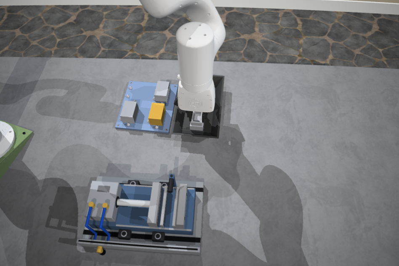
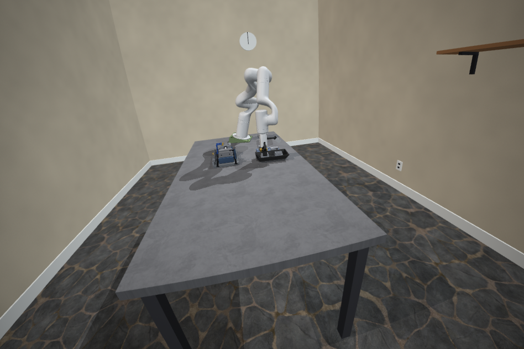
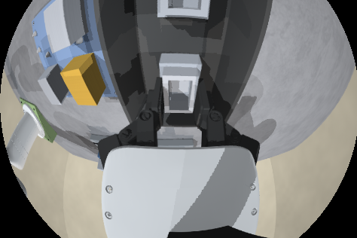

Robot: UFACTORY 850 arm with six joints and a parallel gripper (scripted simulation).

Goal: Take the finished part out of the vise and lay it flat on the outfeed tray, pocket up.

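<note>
The brass block lies 130 mm behind my hand and 30 mm below it. Round my hand: white cylinder rod: 300 mm to the right, 100 mm behind, 20 mm above; vise base: 300 mm to the right, 80 mm behind, 20 mm below; blue fixture plate: 170 mm behind, 50 mm below, 40 mm to the left.
</note>
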